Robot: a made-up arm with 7 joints. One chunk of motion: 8 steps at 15 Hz.
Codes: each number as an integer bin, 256 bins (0 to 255) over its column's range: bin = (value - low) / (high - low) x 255, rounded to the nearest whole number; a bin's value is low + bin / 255 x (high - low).
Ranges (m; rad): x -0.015..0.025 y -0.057..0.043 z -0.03..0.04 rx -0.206..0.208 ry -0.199..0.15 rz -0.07..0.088
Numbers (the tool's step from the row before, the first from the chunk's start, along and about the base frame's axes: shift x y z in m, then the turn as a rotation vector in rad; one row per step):
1: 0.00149 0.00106 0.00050 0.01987 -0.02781 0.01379
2: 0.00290 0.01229 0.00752 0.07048 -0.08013 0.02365
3: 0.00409 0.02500 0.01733 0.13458 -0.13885 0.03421
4: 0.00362 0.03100 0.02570 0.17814 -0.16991 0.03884
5: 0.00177 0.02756 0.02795 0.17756 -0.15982 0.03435
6: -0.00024 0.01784 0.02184 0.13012 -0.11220 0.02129
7: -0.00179 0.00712 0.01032 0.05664 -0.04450 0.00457
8: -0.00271 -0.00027 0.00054 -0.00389 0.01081 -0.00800
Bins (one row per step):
1: 105 148 111 139 125 135
2: 114 177 137 170 87 151
3: 122 209 172 210 44 168
4: 119 224 203 237 21 176
5: 107 216 211 236 29 168
6: 94 191 189 207 63 147
7: 84 164 147 162 113 120
8: 78 145 111 124 153 100

